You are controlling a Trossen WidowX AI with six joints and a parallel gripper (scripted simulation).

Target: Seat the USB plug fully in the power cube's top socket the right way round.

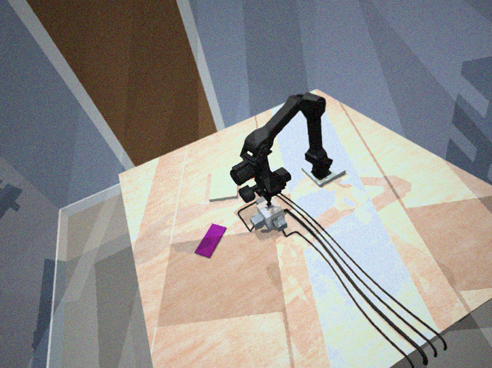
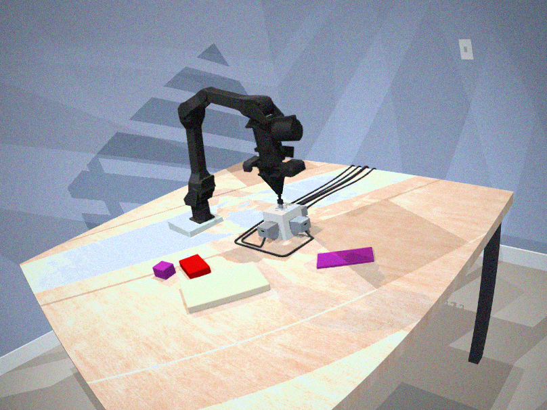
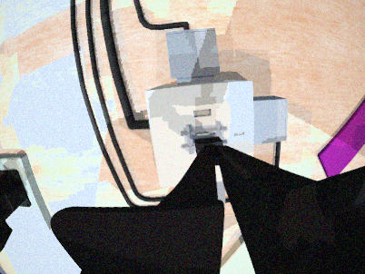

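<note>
The USB plug lies 2 cm below my gripper tip. From my gripper tip the other things lie so: pale flat board (31 cm to the right, 11 cm below, 8 cm ahead); then red block (28 cm to the right, 11 cm below, 7 cm behind); then purple flat slab (25 cm ahead, 11 cm below, 5 cm to the right).
</note>
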